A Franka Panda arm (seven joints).
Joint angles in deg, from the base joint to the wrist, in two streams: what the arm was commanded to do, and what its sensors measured. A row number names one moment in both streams.
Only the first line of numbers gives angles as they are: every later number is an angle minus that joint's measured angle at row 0.
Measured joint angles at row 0: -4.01, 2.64, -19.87, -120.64, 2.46, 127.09, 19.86
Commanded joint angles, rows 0 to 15: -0.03, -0.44, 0.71, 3.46, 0.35, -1.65, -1.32; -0.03, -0.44, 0.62, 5.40, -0.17, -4.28, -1.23; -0.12, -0.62, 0.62, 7.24, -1.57, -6.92, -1.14; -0.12, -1.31, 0.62, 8.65, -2.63, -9.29, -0.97; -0.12, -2.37, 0.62, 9.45, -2.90, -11.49, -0.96; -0.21, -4.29, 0.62, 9.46, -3.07, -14.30, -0.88; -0.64, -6.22, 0.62, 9.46, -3.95, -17.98, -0.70; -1.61, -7.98, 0.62, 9.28, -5.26, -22.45, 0.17; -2.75, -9.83, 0.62, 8.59, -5.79, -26.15, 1.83; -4.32, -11.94, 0.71, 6.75, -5.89, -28.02, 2.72; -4.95, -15.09, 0.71, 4.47, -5.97, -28.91, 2.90; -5.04, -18.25, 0.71, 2.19, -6.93, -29.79, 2.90; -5.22, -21.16, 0.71, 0.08, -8.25, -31.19, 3.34; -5.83, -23.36, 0.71, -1.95, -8.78, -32.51, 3.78; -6.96, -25.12, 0.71, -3.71, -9.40, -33.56, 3.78; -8.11, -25.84, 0.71, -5.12, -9.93, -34.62, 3.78
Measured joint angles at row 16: -5.68, -19.20, -0.14, 2.04, -7.55, -32.83, 2.05
